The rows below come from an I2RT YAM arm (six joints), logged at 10 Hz.
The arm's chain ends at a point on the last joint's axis. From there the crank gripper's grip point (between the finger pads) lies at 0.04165 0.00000 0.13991 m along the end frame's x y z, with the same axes.
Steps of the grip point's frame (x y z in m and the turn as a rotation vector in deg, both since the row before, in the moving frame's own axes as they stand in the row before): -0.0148 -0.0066 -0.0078 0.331 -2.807 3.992; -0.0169 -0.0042 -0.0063 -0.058 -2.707 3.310; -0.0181 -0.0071 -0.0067 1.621 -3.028 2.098; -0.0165 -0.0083 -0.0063 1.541 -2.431 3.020; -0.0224 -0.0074 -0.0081 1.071 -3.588 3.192; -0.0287 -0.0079 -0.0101 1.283 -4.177 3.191; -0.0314 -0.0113 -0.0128 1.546 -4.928 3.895
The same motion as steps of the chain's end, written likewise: -0.0078 -0.0084 -0.0097 0.331 -2.807 3.992; -0.0102 -0.0066 -0.0081 -0.058 -2.707 3.310; -0.0107 -0.0045 -0.0087 1.621 -3.028 2.098; -0.0106 -0.0066 -0.0079 1.541 -2.431 3.020; -0.0136 -0.0068 -0.0104 1.071 -3.588 3.192; -0.0184 -0.0068 -0.0128 1.283 -4.177 3.191; -0.0193 -0.0099 -0.0158 1.546 -4.928 3.895
